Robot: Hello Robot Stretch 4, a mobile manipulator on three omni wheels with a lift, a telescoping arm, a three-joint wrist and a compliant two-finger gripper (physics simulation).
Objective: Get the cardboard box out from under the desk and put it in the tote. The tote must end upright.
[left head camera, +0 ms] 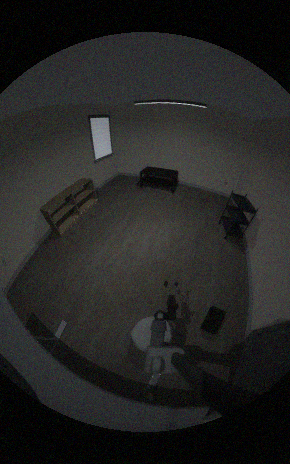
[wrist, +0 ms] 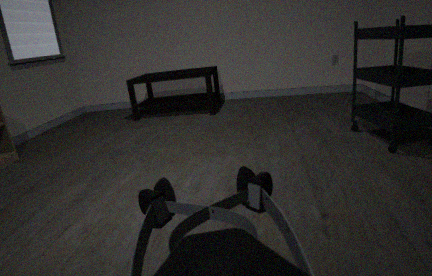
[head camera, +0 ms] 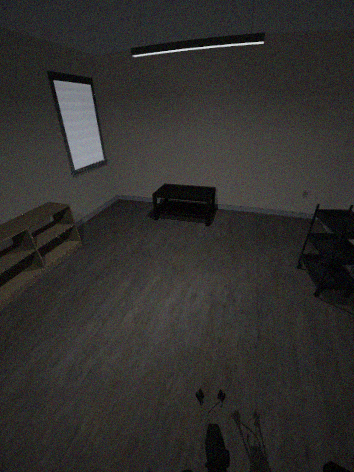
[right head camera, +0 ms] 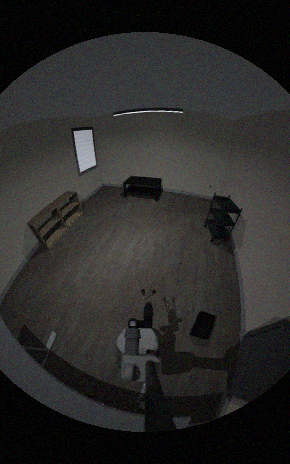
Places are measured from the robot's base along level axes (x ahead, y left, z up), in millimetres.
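Pixels of known places: gripper, fingertip midpoint: (left head camera: 170, 280) (wrist: 205, 187) (head camera: 210, 390) (right head camera: 148, 288).
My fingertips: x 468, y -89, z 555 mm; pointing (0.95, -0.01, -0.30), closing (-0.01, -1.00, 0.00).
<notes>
For each thing: its top centre in the pictures, then the offset to it from my fingertips. "spot": a spot on its surface instead.
- black tote at its top centre: (right head camera: 204, 324) (left head camera: 214, 319) 482 mm down, 323 mm back, 639 mm right
- black three-tier cart at a spot on its surface: (wrist: 355, 65) spot: 98 mm down, 1472 mm ahead, 1152 mm right
My gripper (head camera: 210, 396) (left head camera: 171, 284) (right head camera: 148, 291) (wrist: 205, 187) is open, with its two fingertips apart and bare floor showing between them. The black tote (left head camera: 213, 320) (right head camera: 203, 325) stands on the floor to the right of my arm and base; its inside is too dark to make out. The grey desk (left head camera: 85, 395) (right head camera: 75, 395) shows along the lower left rim of the left and right head views, behind and beside my base, with white feet on the floor. The space under it is in dark shadow. I cannot make out the cardboard box in any view.
A low black table (head camera: 185, 191) (left head camera: 159, 172) (right head camera: 143, 181) (wrist: 175, 74) stands by the far wall. A wooden shelf unit (head camera: 35, 217) is at the left wall. A black three-tier cart (head camera: 308, 235) (wrist: 355, 65) stands at the right. My arm's shadow falls on the floor near the tote.
</notes>
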